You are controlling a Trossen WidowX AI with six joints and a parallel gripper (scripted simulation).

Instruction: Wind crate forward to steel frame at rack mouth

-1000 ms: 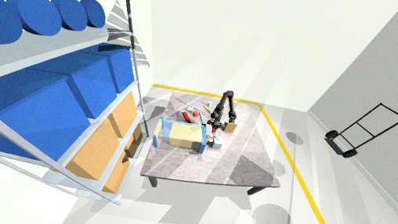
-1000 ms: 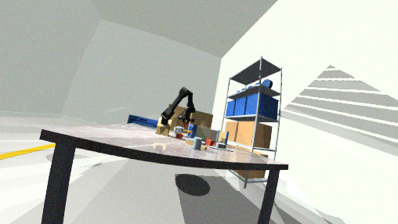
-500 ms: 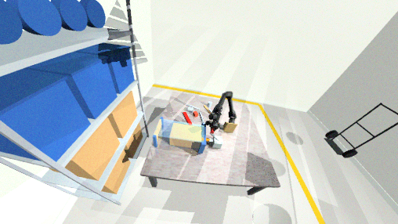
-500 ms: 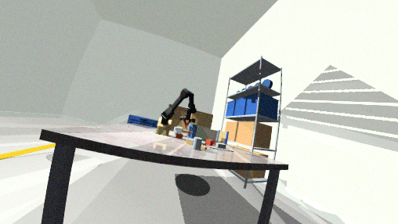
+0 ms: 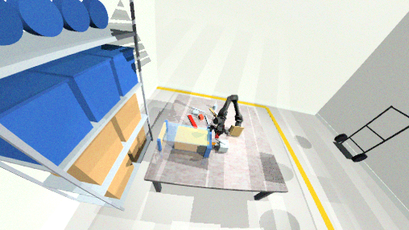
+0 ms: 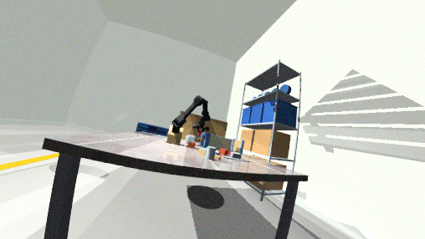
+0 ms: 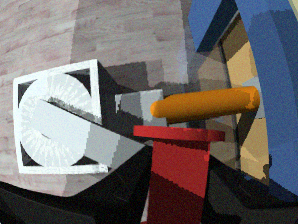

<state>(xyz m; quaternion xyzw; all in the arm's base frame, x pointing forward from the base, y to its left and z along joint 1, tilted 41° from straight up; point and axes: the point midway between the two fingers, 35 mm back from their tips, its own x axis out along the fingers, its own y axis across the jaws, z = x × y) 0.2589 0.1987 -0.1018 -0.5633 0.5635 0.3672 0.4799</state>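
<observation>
The winch is 110 mm behind my gripper tip, 100 mm below it and 20 mm to the left of it. Round my gripper tip: red bar: 280 mm to the right, 280 mm ahead, 120 mm below.
</observation>
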